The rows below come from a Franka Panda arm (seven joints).
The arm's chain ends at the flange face. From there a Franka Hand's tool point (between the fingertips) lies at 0.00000 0.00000 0.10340 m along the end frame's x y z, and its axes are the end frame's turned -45 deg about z.
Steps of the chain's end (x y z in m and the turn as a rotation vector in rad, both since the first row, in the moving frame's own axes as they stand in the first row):
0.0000 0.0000 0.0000 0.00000 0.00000 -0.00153
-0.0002 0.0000 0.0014 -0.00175 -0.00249 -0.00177
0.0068 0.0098 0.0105 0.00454 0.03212 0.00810
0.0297 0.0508 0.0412 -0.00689 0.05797 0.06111
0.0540 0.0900 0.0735 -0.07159 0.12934 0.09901
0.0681 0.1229 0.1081 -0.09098 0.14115 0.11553
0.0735 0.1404 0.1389 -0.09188 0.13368 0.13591
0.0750 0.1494 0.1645 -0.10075 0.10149 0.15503
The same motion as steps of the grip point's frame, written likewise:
0.0000 0.0000 0.0000 0.00000 0.00000 -0.00153
-0.0005 -0.0002 0.0014 0.00052 -0.00300 -0.00177
0.0006 0.0138 0.0104 -0.01950 0.02592 0.00810
-0.0113 0.0618 0.0410 -0.04586 0.03612 0.06111
-0.0220 0.1166 0.0724 -0.14208 0.04084 0.09901
-0.0361 0.1521 0.1066 -0.16414 0.03548 0.11553
-0.0454 0.1678 0.1375 -0.15950 0.02956 0.13591
-0.0537 0.1734 0.1634 -0.14301 0.00052 0.15503

